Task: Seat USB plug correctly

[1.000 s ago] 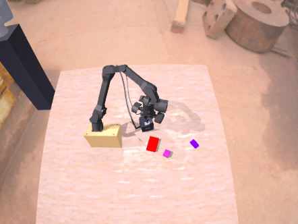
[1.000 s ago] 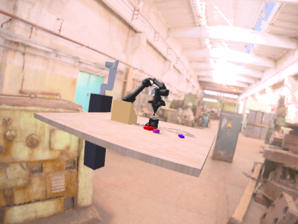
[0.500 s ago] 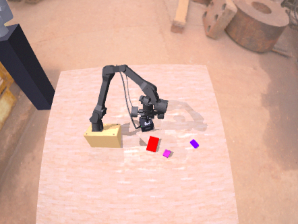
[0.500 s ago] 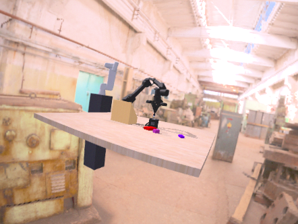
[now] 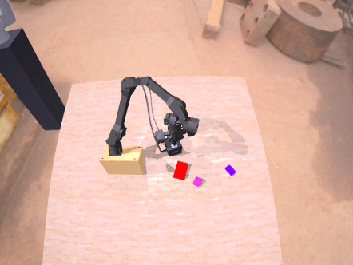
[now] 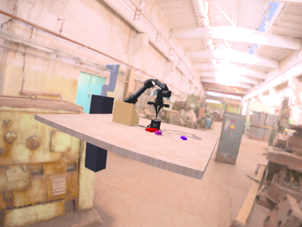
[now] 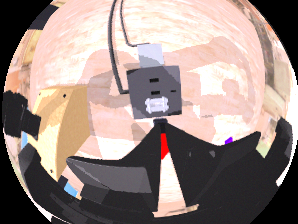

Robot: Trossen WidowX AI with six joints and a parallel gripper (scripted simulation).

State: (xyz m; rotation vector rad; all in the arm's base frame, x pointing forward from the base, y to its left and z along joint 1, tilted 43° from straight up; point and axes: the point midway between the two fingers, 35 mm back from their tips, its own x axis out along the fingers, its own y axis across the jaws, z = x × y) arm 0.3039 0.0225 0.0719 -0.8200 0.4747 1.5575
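My gripper tip is now 2 cm above the USB plug. The rest, counted from my gripper tip: flat red block 12 cm below, 11 cm to the right, 3 cm ahead; magenta block 18 cm to the right, 12 cm below, 12 cm ahead; USB socket 7 cm below, 1 cm to the left.
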